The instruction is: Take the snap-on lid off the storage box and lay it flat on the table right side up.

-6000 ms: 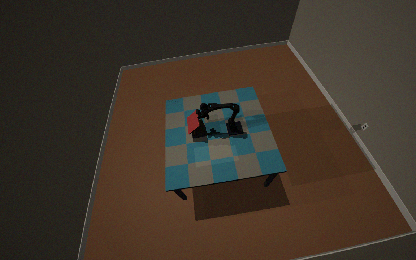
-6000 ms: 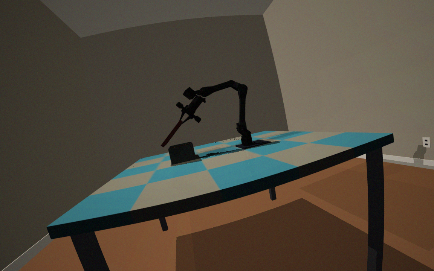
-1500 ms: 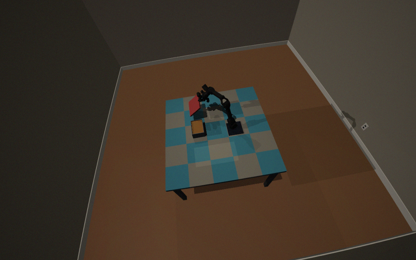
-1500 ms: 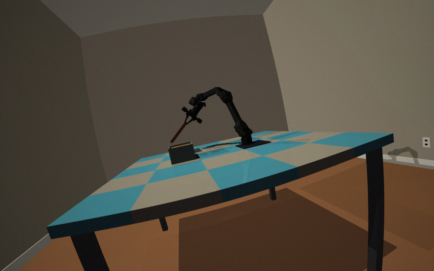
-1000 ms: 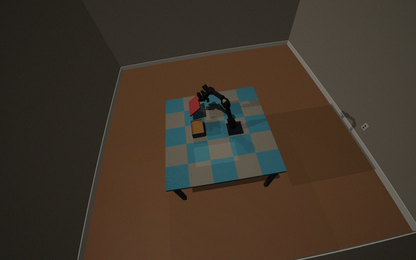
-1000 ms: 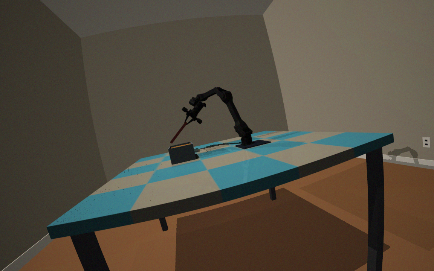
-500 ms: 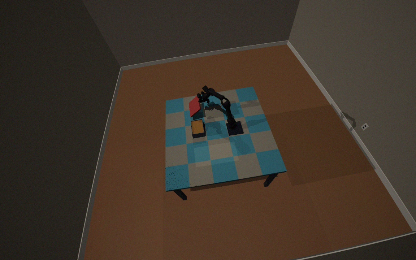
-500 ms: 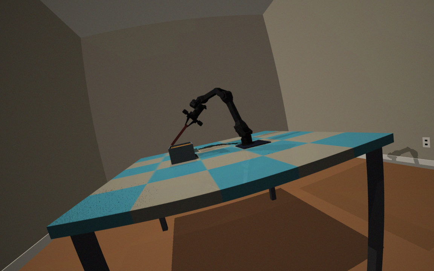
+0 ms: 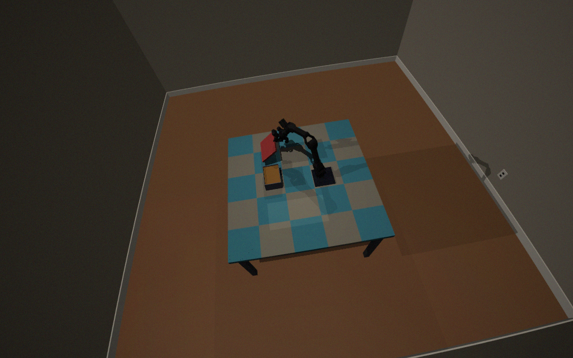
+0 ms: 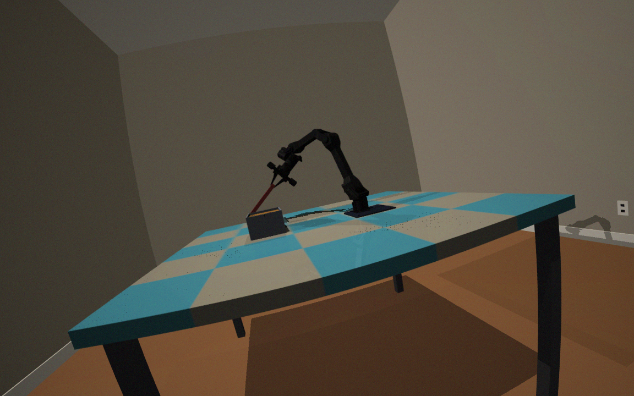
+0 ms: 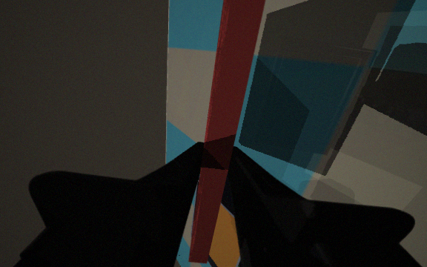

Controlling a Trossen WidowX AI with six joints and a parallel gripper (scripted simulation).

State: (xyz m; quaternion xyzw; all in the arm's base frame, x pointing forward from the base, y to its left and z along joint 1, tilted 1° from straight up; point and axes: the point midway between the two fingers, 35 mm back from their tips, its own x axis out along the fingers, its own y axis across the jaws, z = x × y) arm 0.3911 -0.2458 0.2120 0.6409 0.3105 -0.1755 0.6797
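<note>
Right now the red lid is 60 mm ahead of my gripper tip, 50 mm below it and 10 mm to the left of it. Round my gripper tip: storage box (290 mm to the left, 150 mm below, 10 mm ahead).
</note>
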